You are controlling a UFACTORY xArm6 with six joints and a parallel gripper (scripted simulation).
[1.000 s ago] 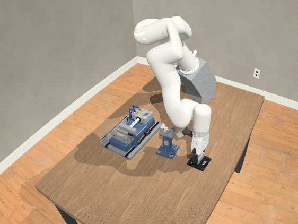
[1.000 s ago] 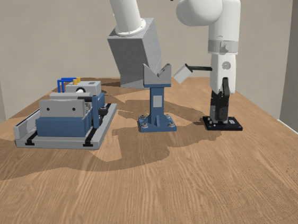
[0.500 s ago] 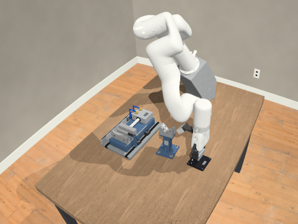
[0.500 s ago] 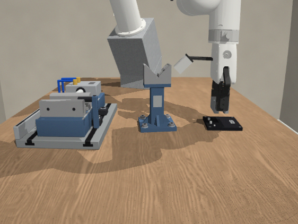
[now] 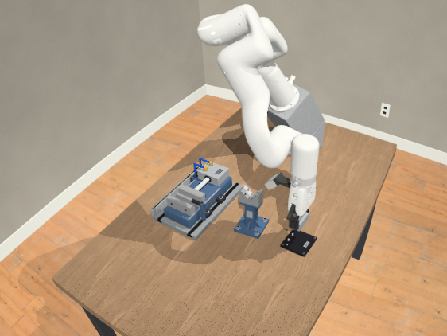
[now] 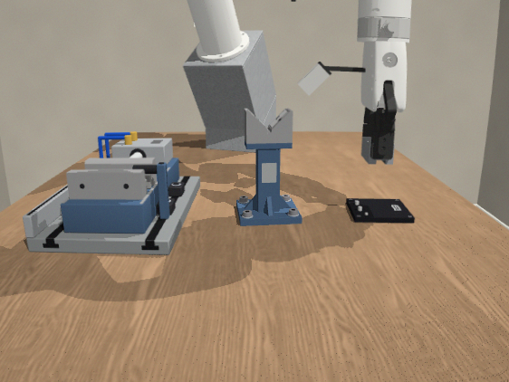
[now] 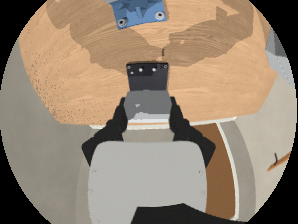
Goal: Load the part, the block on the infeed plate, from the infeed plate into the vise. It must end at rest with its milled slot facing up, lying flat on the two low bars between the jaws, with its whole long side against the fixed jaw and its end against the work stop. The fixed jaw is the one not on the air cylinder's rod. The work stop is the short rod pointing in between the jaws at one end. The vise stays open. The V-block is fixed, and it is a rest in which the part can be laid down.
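The black infeed plate is 11 cm below my hand and 1 cm to the left of it. From my hand the other things lie so: blue work stop post (31 cm to the right, 8 cm ahead, 5 cm below); black stop rod (33 cm to the right, 9 cm ahead, 2 cm below); part (2 cm below).
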